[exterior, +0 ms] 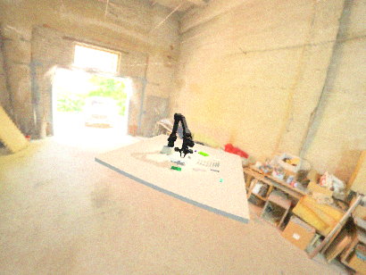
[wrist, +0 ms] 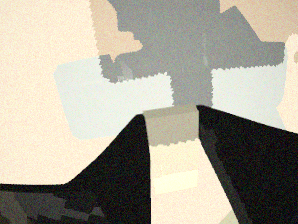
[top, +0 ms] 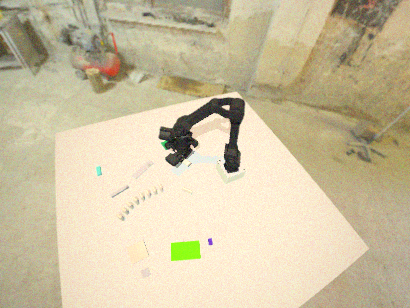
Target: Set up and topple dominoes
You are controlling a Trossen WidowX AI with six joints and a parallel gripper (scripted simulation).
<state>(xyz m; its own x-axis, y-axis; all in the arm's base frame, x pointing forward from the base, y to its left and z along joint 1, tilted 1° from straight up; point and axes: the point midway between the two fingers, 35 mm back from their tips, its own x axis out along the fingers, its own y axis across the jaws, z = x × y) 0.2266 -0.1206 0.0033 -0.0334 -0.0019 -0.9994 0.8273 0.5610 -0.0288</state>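
Now: gripper tip 17 cm to the left of the dark green tile, 4 cm short of it and 4 cm above it. Also, from my gripper tip: grey bar: 34 cm ahead, 8 cm to the left, 4 cm below; small purple cube: 42 cm to the left, 4 cm below, 2 cm behind; bright green slab: 43 cm to the left, 9 cm ahead, 4 cm below.
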